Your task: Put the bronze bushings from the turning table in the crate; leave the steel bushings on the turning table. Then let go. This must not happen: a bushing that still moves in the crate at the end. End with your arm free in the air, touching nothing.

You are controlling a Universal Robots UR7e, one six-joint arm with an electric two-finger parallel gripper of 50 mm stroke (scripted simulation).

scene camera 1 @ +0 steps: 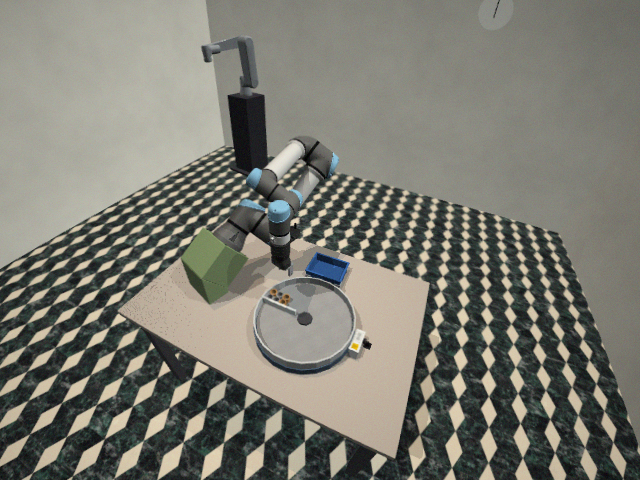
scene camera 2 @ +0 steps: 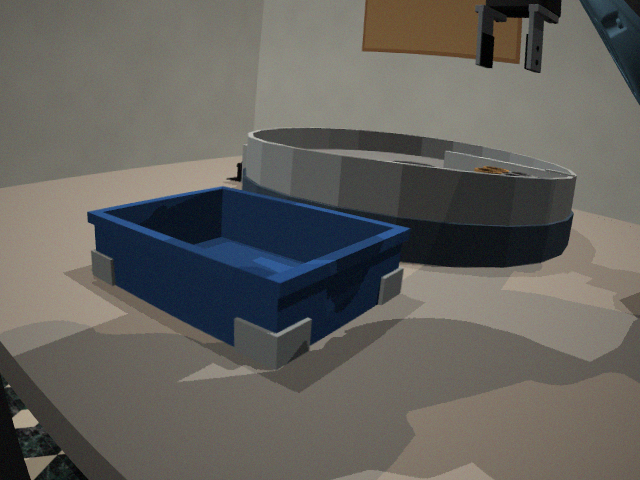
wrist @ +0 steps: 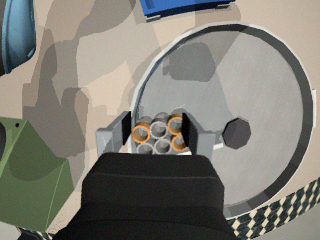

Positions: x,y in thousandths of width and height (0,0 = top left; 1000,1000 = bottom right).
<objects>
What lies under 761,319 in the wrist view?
A round grey turning table.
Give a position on a round grey turning table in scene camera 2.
At 716,455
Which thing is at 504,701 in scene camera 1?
A round grey turning table.
</objects>
